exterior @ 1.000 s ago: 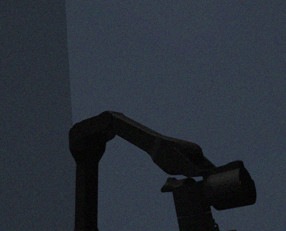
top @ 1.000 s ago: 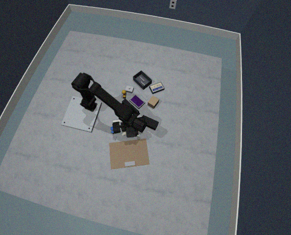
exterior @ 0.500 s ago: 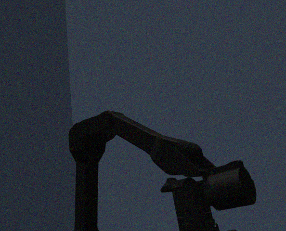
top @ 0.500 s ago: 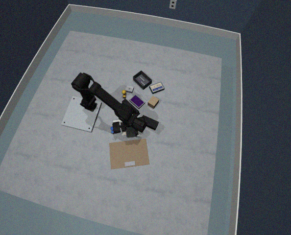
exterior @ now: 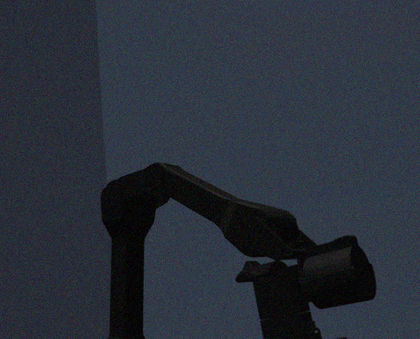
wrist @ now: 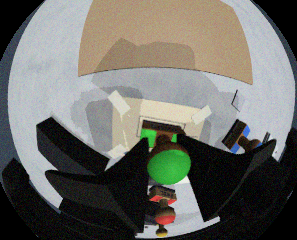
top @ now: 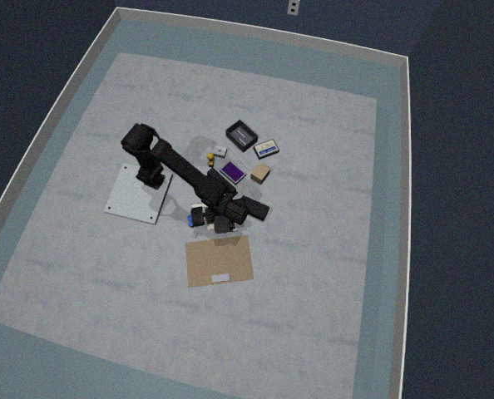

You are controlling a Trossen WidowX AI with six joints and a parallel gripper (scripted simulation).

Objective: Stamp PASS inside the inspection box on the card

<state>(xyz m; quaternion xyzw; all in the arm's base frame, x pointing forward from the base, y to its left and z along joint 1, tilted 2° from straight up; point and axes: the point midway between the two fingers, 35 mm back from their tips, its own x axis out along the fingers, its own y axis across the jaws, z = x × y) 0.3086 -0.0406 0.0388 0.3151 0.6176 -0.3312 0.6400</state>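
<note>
The green-knobbed stamp is right at my gripper tip. Round my gripper tip: cream card (1 cm to the left, 3 cm below); marker (6 cm behind, 5 cm to the left, 2 cm below); blue stamp (10 cm behind, 5 cm to the right, 1 cm below).
</note>
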